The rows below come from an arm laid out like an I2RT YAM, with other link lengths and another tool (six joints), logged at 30 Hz.
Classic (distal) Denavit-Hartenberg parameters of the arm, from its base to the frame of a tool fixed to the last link. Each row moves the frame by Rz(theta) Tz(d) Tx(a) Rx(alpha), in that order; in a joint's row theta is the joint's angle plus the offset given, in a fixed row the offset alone. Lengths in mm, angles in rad.
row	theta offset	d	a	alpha
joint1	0	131.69	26.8	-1.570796
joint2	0	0	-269.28	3.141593
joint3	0.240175	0	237.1	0
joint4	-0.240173	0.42	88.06	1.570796
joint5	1.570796	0.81	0	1.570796
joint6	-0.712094	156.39	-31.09	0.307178
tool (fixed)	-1.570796	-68.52	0	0
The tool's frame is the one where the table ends.
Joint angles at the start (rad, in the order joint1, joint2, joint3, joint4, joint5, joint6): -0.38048 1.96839 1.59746 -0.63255 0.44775 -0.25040
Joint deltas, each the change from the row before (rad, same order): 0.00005 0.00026 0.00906 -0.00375 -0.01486 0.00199; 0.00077 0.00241 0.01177 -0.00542 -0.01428 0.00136; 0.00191 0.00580 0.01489 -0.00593 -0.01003 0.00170; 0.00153 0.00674 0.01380 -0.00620 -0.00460 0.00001; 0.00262 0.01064 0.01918 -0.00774 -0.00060 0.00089; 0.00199 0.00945 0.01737 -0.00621 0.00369 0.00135; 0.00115 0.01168 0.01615 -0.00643 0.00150 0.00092; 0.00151 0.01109 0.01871 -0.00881 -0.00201 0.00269; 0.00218 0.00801 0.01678 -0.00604 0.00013 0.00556; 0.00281 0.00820 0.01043 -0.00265 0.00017 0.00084
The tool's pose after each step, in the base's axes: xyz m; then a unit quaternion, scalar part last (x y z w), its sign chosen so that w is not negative. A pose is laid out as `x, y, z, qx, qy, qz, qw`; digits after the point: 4 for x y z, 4 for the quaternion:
0.3825, -0.1937, 0.1866, 0.8909, 0.2583, 0.2270, 0.2967
0.3847, -0.1930, 0.1883, 0.8904, 0.2592, 0.2333, 0.2925
0.3877, -0.1923, 0.1897, 0.8898, 0.2600, 0.2383, 0.2895
0.3900, -0.1921, 0.1906, 0.8895, 0.2611, 0.2403, 0.2879
0.3933, -0.1921, 0.1915, 0.8891, 0.2618, 0.2413, 0.2876
0.3961, -0.1925, 0.1925, 0.8887, 0.2616, 0.2413, 0.2892
0.3987, -0.1931, 0.1921, 0.8889, 0.2617, 0.2404, 0.2891
0.4016, -0.1932, 0.1925, 0.8891, 0.2614, 0.2413, 0.2879
0.4045, -0.1931, 0.1937, 0.8888, 0.2596, 0.2436, 0.2885
0.4068, -0.1926, 0.1932, 0.8886, 0.2604, 0.2439, 0.2882

